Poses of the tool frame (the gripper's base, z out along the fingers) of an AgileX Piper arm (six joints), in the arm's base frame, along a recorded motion.
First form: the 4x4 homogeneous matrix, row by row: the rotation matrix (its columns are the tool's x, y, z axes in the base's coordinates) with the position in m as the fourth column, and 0 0 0 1 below. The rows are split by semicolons.
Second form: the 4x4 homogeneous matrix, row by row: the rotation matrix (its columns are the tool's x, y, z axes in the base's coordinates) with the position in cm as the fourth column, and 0 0 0 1 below. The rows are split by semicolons. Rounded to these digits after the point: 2 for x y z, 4 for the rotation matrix.
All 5 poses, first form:
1: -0.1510, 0.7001, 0.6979, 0.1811; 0.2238, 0.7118, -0.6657, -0.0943; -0.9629, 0.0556, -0.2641, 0.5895; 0, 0, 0, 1
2: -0.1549, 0.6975, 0.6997, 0.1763; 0.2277, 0.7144, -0.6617, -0.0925; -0.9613, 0.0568, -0.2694, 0.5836; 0, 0, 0, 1
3: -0.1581, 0.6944, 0.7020, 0.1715; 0.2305, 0.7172, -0.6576, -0.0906; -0.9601, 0.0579, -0.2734, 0.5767; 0, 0, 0, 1
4: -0.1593, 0.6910, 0.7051, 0.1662; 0.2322, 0.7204, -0.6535, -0.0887; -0.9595, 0.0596, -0.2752, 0.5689; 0, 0, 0, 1
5: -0.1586, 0.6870, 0.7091, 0.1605; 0.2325, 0.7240, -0.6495, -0.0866; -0.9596, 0.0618, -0.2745, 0.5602; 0, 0, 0, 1
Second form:
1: -0.1510, 0.7001, 0.6979, 18.11; 0.2238, 0.7118, -0.6657, -9.43; -0.9629, 0.0556, -0.2641, 58.95; 0, 0, 0, 1
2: -0.1549, 0.6975, 0.6997, 17.63; 0.2277, 0.7144, -0.6617, -9.25; -0.9613, 0.0568, -0.2694, 58.36; 0, 0, 0, 1
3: -0.1581, 0.6944, 0.7020, 17.15; 0.2305, 0.7172, -0.6576, -9.06; -0.9601, 0.0579, -0.2734, 57.67; 0, 0, 0, 1
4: -0.1593, 0.6910, 0.7051, 16.62; 0.2322, 0.7204, -0.6535, -8.87; -0.9595, 0.0596, -0.2752, 56.89; 0, 0, 0, 1
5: -0.1586, 0.6870, 0.7091, 16.05; 0.2325, 0.7240, -0.6495, -8.66; -0.9596, 0.0618, -0.2745, 56.02; 0, 0, 0, 1
